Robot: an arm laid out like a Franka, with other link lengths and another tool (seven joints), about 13 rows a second.
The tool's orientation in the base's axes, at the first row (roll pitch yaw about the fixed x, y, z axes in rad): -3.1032, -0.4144, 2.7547
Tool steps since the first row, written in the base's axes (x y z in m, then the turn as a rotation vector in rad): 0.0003, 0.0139, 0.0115, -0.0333, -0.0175, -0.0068; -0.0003, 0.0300, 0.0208, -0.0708, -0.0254, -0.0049; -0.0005, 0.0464, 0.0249, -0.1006, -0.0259, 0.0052; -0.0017, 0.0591, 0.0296, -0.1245, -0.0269, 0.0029; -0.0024, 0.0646, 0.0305, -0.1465, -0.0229, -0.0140; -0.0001, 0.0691, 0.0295, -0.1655, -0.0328, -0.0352
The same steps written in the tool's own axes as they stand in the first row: 0.0092, 0.0126, -0.0090, 0.0194, -0.0281, 0.0171; 0.0190, 0.0271, -0.0154, 0.0493, -0.0492, 0.0289; 0.0265, 0.0422, -0.0172, 0.0784, -0.0608, 0.0312; 0.0338, 0.0534, -0.0195, 0.0974, -0.0703, 0.0424; 0.0366, 0.0582, -0.0195, 0.1106, -0.0740, 0.0669; 0.0358, 0.0633, -0.0189, 0.1148, -0.0893, 0.0924
